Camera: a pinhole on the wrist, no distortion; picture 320 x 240 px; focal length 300.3 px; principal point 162.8 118.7 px. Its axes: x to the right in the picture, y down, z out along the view. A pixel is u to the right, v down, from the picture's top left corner.
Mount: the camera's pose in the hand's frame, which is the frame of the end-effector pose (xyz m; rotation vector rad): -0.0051 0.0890 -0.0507 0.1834 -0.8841 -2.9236
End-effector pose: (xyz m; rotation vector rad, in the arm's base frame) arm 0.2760 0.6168 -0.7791 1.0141 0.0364 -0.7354
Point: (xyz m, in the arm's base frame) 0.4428 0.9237 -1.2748
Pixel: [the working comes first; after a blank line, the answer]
In the camera's frame: -0.0632 -0.0517 -0.5905

behind the camera
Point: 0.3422 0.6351 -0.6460
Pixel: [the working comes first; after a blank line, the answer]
In the camera's frame: -0.0129 0.0038 0.1046

125.7 129.6
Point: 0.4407 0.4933 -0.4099
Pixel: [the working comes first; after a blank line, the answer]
In the camera's frame: -0.1211 -0.0344 0.3737

65.5 91.1
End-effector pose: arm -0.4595 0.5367 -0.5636 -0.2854 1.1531 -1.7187
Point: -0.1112 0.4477 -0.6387
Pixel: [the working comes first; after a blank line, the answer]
In the camera's frame: 0.0133 0.0044 0.3463

174.4 122.5
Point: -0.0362 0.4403 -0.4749
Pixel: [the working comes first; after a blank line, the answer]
In the camera's frame: 0.0896 0.1480 0.4242

226.2 223.5
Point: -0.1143 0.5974 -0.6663
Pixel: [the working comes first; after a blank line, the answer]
In the camera's frame: 0.1334 -0.0680 0.2870

302.4 47.5
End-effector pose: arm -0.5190 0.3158 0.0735 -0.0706 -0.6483 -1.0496
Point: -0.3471 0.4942 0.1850
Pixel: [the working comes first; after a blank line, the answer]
In the camera's frame: -0.0122 -0.0736 0.1992

144.4 7.8
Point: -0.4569 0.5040 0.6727
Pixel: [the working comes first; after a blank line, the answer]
In the camera's frame: -0.2682 0.1579 0.5610

19.2 203.2
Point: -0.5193 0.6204 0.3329
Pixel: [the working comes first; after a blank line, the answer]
In the camera's frame: 0.0470 0.0926 0.3898

199.0 190.1
